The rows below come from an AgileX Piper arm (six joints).
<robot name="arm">
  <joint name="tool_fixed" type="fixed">
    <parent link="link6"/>
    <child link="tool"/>
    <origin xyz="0 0 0" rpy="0 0 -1.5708"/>
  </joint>
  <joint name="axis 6" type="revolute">
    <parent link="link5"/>
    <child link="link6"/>
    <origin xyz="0 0.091 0" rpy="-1.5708 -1.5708 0"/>
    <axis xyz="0 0 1"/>
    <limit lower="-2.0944" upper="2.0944"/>
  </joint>
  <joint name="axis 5" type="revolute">
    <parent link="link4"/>
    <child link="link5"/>
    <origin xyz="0 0 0" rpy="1.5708 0 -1.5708"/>
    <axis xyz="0 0 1"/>
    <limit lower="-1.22" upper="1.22"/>
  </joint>
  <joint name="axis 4" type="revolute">
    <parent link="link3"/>
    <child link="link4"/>
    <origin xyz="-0.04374 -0.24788 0" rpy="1.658 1.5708 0"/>
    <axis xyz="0 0 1"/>
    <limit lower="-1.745" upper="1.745"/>
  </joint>
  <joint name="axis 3" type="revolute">
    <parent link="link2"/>
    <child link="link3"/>
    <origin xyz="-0.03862 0.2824 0"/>
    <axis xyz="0 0 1"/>
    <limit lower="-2.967" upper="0"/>
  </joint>
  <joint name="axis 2" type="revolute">
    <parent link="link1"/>
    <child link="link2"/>
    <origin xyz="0 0 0" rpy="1.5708 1.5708 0"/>
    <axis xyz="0 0 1"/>
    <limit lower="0" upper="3.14"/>
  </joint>
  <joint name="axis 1" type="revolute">
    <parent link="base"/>
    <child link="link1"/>
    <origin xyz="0 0 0.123" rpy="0 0 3.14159"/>
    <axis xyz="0 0 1"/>
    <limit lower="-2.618" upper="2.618"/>
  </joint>
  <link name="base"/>
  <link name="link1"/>
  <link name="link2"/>
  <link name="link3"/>
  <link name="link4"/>
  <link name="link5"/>
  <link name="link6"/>
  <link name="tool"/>
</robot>
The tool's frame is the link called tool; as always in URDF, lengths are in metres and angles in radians.
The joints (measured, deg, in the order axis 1, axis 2, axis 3, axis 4, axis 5, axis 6), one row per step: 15.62 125.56 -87.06 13.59 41.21 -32.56; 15.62 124.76 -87.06 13.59 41.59 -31.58; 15.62 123.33 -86.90 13.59 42.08 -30.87; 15.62 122.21 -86.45 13.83 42.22 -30.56; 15.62 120.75 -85.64 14.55 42.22 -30.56; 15.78 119.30 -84.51 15.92 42.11 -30.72; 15.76 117.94 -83.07 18.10 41.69 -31.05; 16.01 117.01 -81.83 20.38 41.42 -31.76; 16.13 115.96 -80.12 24.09 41.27 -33.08; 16.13 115.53 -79.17 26.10 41.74 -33.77; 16.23 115.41 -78.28 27.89 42.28 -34.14; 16.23 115.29 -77.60 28.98 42.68 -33.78; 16.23 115.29 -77.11 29.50 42.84 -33.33; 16.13 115.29 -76.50 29.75 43.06 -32.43; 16.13 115.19 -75.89 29.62 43.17 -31.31
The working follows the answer.
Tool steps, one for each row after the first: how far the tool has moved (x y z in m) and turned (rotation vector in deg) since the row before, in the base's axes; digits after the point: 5 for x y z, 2 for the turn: -0.00063 -0.00007 0.00601 0.38 -0.18 -0.85; -0.00157 -0.00030 0.01009 0.44 -0.59 -0.57; -0.00212 -0.00029 0.00658 0.43 -0.38 -0.39; -0.00341 -0.00018 0.00766 0.77 -0.46 -0.36; -0.00486 0.00132 0.00624 1.20 -0.13 -0.40; -0.00509 0.00055 0.00443 1.76 0.10 -0.91; -0.00504 0.00273 0.00208 1.65 0.37 -0.32; -0.00660 0.00269 0.00130 2.56 0.94 -0.61; -0.00420 0.00103 -0.00055 1.32 1.17 -0.25; -0.00411 0.00162 -0.00253 1.16 1.52 -0.30; -0.00296 0.00044 -0.00178 0.80 1.30 -0.75; -0.00188 0.00006 -0.00194 0.37 0.92 -0.62; -0.00215 -0.00098 -0.00257 0.20 1.21 -0.96; -0.00232 -0.00073 -0.00199 -0.05 1.01 -0.89
Tool pose at each row, in the base's axes (x y z in m, rotation vector in deg; rounded; the steps above come from the unrounded poses): 0.42168 0.13252 0.12382 -54.62 153.66 11.34; 0.42105 0.13245 0.12983 -53.31 153.72 11.57; 0.41947 0.13215 0.13992 -52.32 153.27 11.73; 0.41736 0.13186 0.14650 -51.62 152.92 12.02; 0.41395 0.13168 0.15415 -50.83 152.38 12.72; 0.40909 0.13300 0.16039 -49.90 152.00 14.13; 0.40400 0.13355 0.16483 -48.14 151.79 16.24; 0.39896 0.13628 0.16690 -47.21 151.64 18.49; 0.39236 0.13897 0.16821 -45.62 151.71 22.12; 0.38816 0.14000 0.16765 -44.88 152.32 24.36; 0.38405 0.14162 0.16512 -44.10 153.32 26.55; 0.38109 0.14206 0.16335 -42.80 154.36 28.07; 0.37921 0.14212 0.16140 -41.79 155.19 28.86; 0.37706 0.14114 0.15883 -40.33 156.44 29.50; 0.37473 0.14040 0.15684 -39.02 157.58 29.72

